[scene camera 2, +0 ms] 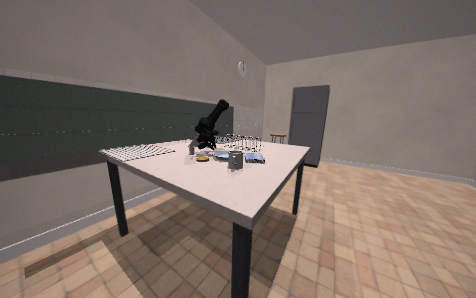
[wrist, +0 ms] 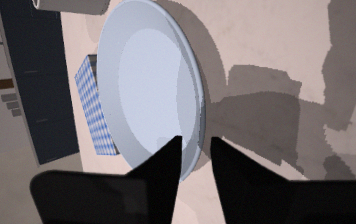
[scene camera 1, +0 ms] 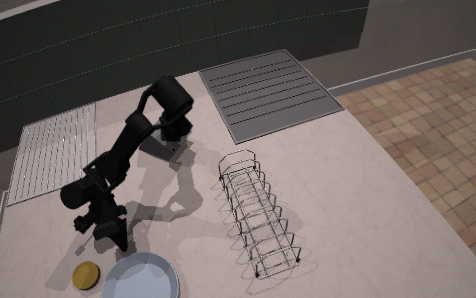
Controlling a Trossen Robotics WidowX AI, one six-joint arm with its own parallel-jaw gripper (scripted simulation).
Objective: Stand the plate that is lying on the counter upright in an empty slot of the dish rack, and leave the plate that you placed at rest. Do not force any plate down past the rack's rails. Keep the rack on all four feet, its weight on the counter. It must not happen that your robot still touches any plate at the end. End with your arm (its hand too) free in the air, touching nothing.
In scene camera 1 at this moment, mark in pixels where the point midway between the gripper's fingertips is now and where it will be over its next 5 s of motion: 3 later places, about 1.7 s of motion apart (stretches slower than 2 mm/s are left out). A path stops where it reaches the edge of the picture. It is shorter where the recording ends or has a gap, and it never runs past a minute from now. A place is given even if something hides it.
My gripper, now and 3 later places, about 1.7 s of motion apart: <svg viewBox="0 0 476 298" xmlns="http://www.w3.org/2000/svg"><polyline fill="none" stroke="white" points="125,249 127,252 129,254 131,257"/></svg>
